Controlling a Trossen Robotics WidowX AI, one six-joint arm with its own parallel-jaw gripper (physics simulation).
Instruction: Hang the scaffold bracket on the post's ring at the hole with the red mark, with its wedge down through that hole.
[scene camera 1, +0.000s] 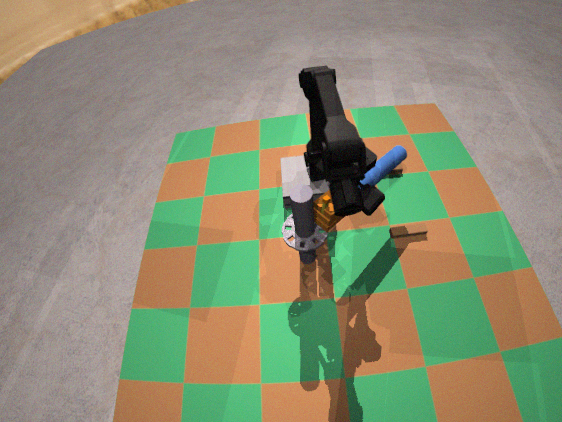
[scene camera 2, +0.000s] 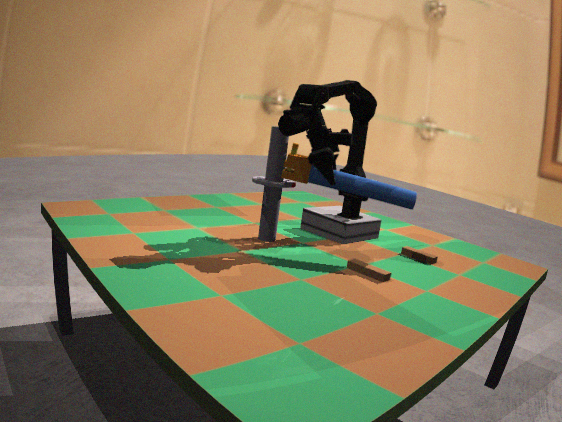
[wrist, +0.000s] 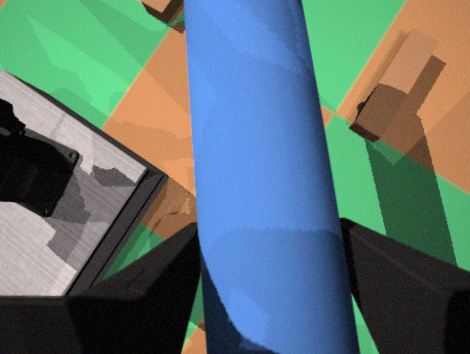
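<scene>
The scaffold bracket is a blue tube (scene camera 1: 387, 164) (scene camera 2: 380, 190) (wrist: 257, 150) with an orange head (scene camera 1: 327, 216) (scene camera 2: 298, 168). My gripper (scene camera 1: 364, 182) (scene camera 2: 322, 172) (wrist: 267, 230) is shut on the tube near the head. The tube slopes down from the head towards its free end. The small wedge (scene camera 2: 295, 148) sticks up from the head's top. The head is close beside the grey post (scene camera 1: 303, 217) (scene camera 2: 270, 215), slightly above the ring (scene camera 1: 296, 243) (scene camera 2: 259, 179). A red mark (scene camera 2: 292, 184) shows on the ring's edge below the head. Whether head and ring touch is unclear.
My arm's base (scene camera 1: 292, 172) (scene camera 2: 340, 227) (wrist: 30, 260) stands behind the post. Two low brown blocks, one nearer (scene camera 1: 410, 233) (scene camera 2: 369, 270) (wrist: 395, 85) and one farther (scene camera 1: 395, 173) (scene camera 2: 419, 255) (wrist: 164, 6), lie on the checkered table.
</scene>
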